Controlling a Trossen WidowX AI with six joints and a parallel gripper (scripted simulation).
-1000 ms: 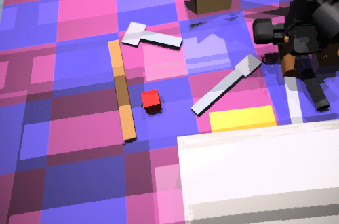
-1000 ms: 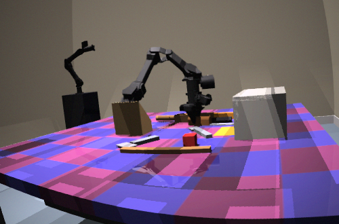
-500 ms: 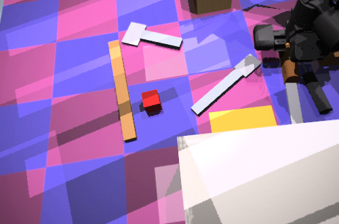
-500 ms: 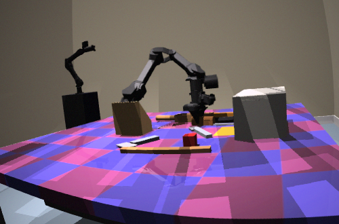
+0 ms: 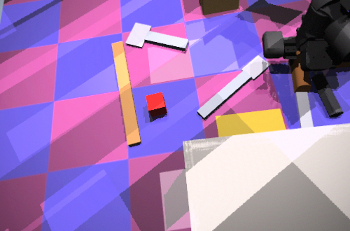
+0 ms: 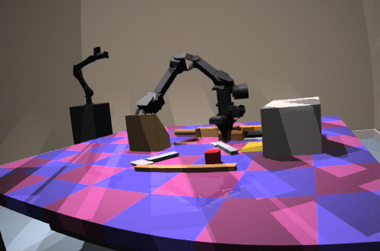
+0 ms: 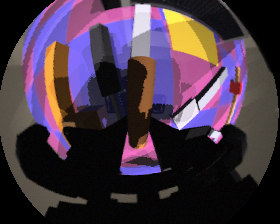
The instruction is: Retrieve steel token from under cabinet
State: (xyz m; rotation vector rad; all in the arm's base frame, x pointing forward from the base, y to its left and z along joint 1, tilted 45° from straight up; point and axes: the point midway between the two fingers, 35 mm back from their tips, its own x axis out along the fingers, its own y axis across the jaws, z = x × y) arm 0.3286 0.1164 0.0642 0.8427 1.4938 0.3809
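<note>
The black screwdriver lies 6 cm ahead of my gripper tip and 3 cm to the left of it. Also, from my gripper tip: wooden block (14 cm behind, 13 cm to the left, 1 cm above); then grey paddle-ended bar (14 cm to the right); then flat steel token (32 cm ahead, 14 cm to the right).
</note>
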